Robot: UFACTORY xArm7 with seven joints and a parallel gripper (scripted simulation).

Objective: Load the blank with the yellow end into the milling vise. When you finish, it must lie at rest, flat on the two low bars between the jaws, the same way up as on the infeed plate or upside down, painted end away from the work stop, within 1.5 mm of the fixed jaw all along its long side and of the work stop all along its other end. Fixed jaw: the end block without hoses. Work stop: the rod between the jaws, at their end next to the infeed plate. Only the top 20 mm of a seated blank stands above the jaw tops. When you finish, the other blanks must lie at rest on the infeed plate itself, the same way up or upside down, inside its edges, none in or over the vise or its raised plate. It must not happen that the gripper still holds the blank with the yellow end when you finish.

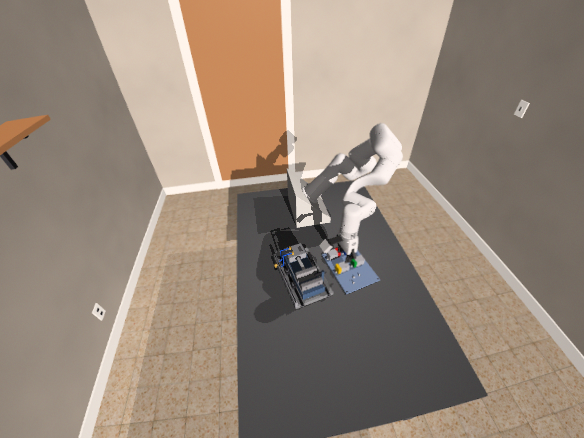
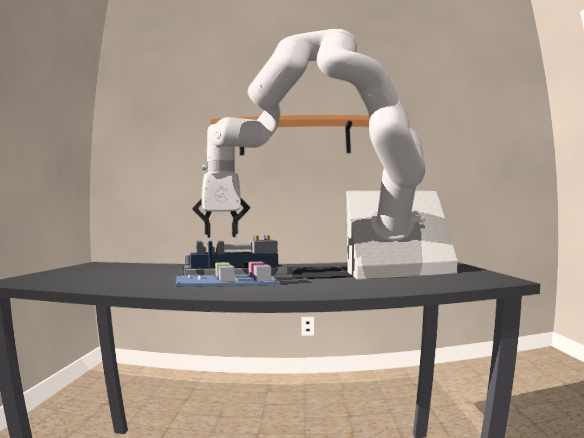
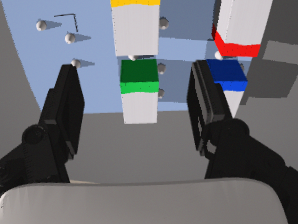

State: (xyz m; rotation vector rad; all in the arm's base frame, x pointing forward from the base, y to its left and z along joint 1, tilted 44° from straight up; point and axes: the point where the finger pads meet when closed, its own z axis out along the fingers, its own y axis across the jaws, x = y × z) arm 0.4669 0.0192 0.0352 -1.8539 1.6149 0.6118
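The blue infeed plate is 10 mm behind my hand, 50 mm to the left of it and 130 mm below it. Also, from my hand: green-end blank (20 mm behind, 90 mm to the left, 100 mm below); red-ended blank (90 mm behind, 10 mm to the right, 100 mm below); blue-end blank (100 mm behind, 80 mm to the left, 100 mm below).
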